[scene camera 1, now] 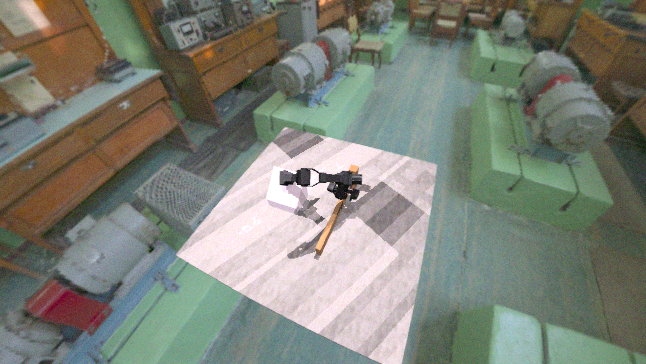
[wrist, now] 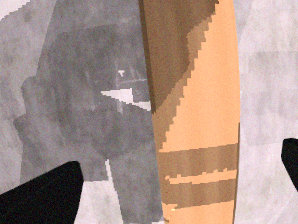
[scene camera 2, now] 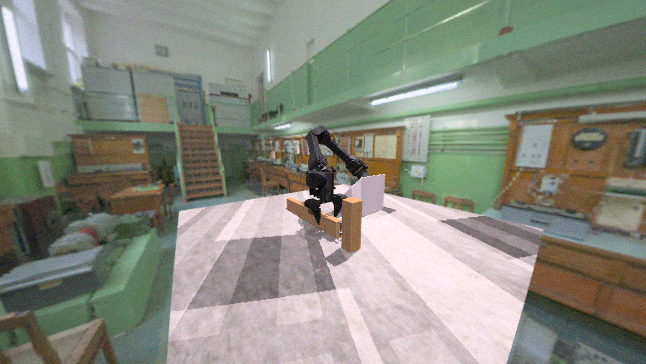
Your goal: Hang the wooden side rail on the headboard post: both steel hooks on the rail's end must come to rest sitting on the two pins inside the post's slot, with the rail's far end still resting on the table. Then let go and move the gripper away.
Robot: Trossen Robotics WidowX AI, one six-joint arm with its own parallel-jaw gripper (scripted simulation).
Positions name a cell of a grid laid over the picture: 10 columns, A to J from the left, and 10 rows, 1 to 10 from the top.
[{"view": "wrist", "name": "my gripper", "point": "G8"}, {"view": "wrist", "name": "wooden side rail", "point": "G3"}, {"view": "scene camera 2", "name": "my gripper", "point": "F7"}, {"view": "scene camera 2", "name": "wooden side rail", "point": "F7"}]
